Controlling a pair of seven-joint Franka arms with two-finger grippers.
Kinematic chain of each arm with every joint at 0, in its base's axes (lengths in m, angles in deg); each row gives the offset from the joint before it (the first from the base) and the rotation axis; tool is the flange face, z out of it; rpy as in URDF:
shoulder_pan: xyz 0 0 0.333 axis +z
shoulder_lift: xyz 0 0 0 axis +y
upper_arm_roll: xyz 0 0 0.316 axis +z
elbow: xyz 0.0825 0 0 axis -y
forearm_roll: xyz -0.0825 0 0.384 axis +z
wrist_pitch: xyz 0 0 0 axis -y
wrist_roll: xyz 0.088 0 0 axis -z
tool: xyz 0 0 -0.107 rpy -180 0 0
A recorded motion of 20 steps. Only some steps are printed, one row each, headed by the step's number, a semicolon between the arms.
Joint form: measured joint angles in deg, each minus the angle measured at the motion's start. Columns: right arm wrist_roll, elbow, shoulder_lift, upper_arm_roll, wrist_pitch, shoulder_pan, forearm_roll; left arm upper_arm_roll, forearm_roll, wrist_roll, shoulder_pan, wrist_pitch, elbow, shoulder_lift.
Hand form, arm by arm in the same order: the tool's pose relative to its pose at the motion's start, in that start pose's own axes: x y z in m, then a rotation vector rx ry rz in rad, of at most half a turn. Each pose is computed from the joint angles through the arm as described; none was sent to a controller.
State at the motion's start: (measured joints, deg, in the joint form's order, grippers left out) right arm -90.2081 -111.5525 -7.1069 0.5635 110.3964 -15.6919 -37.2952; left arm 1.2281 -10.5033 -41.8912 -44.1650 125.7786 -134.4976 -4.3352
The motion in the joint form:
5: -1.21 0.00 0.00 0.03 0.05 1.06 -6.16; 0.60 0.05 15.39 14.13 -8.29 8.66 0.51
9: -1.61 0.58 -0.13 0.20 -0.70 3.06 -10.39; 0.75 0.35 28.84 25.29 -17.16 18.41 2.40
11: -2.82 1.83 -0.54 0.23 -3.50 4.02 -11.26; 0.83 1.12 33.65 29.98 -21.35 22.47 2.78
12: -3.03 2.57 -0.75 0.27 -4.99 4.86 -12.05; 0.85 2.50 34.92 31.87 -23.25 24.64 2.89
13: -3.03 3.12 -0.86 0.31 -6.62 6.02 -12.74; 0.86 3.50 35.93 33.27 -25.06 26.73 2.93
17: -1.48 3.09 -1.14 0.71 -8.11 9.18 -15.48; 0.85 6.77 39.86 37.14 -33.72 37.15 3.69
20: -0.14 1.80 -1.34 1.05 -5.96 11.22 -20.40; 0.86 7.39 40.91 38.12 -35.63 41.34 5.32
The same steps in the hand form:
5: 0.0006 0.0032 -0.0062 -0.0114 -0.1006 -0.0734; 0.0926 -0.0730 -0.0696 -0.0476 0.0078 0.0378
9: 0.0076 0.0083 -0.0223 -0.0312 -0.1733 -0.1253; 0.1532 -0.1465 -0.1320 -0.0723 0.0124 0.1030
11: 0.0040 0.0061 -0.0353 -0.0132 -0.1954 -0.1407; 0.1703 -0.1846 -0.1606 -0.0718 0.0165 0.1193
12: 0.0039 0.0057 -0.0447 -0.0091 -0.2126 -0.1460; 0.1764 -0.2017 -0.1764 -0.0548 0.0271 0.1190
13: 0.0076 0.0057 -0.0534 -0.0032 -0.2272 -0.1537; 0.1799 -0.2143 -0.1919 -0.0425 0.0363 0.1200
17: 0.0280 0.0087 -0.0733 -0.0270 -0.2772 -0.1762; 0.1837 -0.2496 -0.2612 0.0037 0.0660 0.1423
20: 0.0463 0.0144 -0.0843 -0.0876 -0.3565 -0.2193; 0.1910 -0.2575 -0.2789 0.0131 0.0793 0.1459

